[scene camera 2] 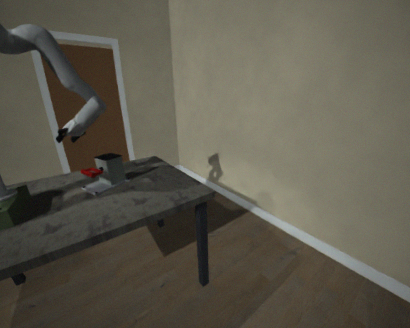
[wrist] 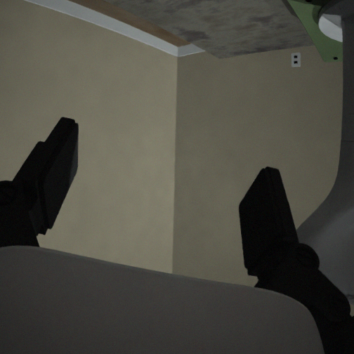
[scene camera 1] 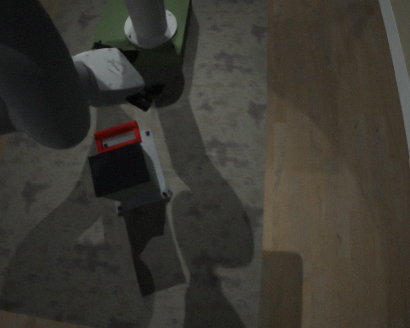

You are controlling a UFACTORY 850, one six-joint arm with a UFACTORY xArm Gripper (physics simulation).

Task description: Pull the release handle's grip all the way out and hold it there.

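The release handle's red grip [scene camera 1: 115, 130] [scene camera 2: 86, 172] is a rectangular loop on the side of a box-shaped housing [scene camera 1: 119, 172] [scene camera 2: 113, 171] that faces the robot's base. The housing has a dark top and grey sides and stands on a pale base plate [scene camera 1: 158, 167] [scene camera 2: 99, 187] with dark bolts at its corners. My gripper [scene camera 1: 149, 71] [scene camera 2: 67, 138] [wrist: 166, 165] is open and empty, in the air above the table and on the base side of the grip, touching neither grip nor housing. The grip and housing do not show in the wrist view.
The housing stands on a mottled grey table [scene camera 1: 225, 165] [scene camera 2: 75, 216]. The arm's base is on a green block [scene camera 1: 112, 20] [scene camera 2: 19, 202] [wrist: 327, 45]. Behind the table are walls and a brown door [scene camera 2: 90, 90]. A wall socket [wrist: 296, 60] shows in the wrist view.
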